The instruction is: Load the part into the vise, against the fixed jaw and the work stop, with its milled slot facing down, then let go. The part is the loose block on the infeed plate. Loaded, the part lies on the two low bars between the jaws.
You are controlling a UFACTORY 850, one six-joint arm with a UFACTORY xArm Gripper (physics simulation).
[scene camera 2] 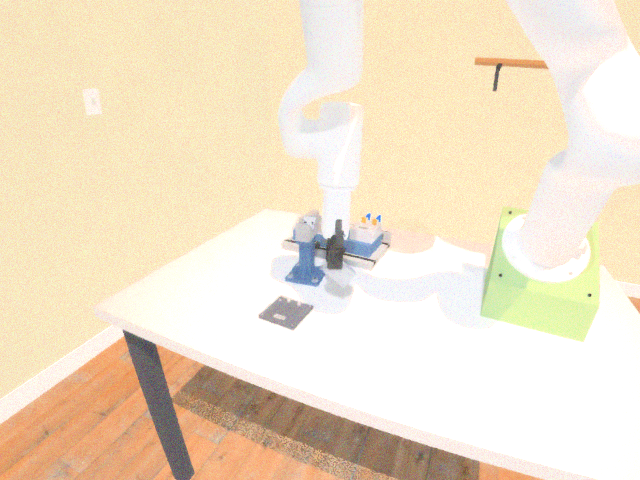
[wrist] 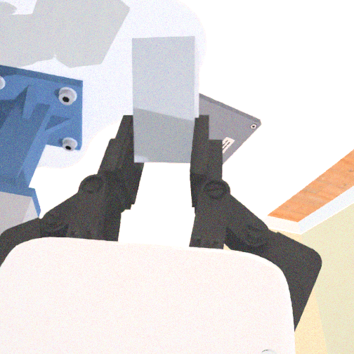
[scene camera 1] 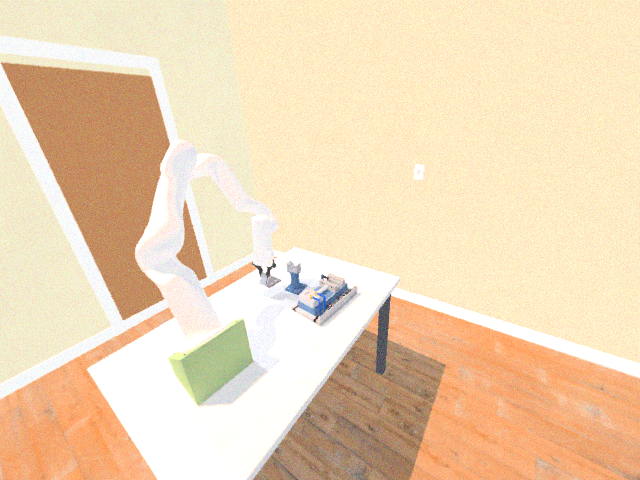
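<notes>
My gripper [scene camera 1: 266, 271] [scene camera 2: 334, 262] [wrist: 168, 134] is shut on the part, a plain grey block [scene camera 1: 263, 280] [scene camera 2: 339, 275] [wrist: 164, 75]. The block sticks out past the fingertips and looks tilted in scene camera 2, low over the table beside the blue post. No milled slot can be made out on the faces that show. The dark infeed plate [scene camera 1: 273, 282] [scene camera 2: 285, 313] [wrist: 220, 120] lies on the table, partly hidden behind the block in the wrist view. The blue vise [scene camera 1: 309, 308] [scene camera 2: 364, 245] with pale jaws stands beyond the post; the arm partly hides it in scene camera 2.
A blue post [scene camera 1: 295, 279] [scene camera 2: 306, 255] [wrist: 17, 155] with a grey V-shaped head [scene camera 1: 293, 267] [scene camera 2: 304, 230] stands between the infeed plate and the vise. A pale rail [scene camera 1: 338, 306] runs along the vise. The green robot base [scene camera 1: 219, 364] [scene camera 2: 537, 310] stands farther along the table.
</notes>
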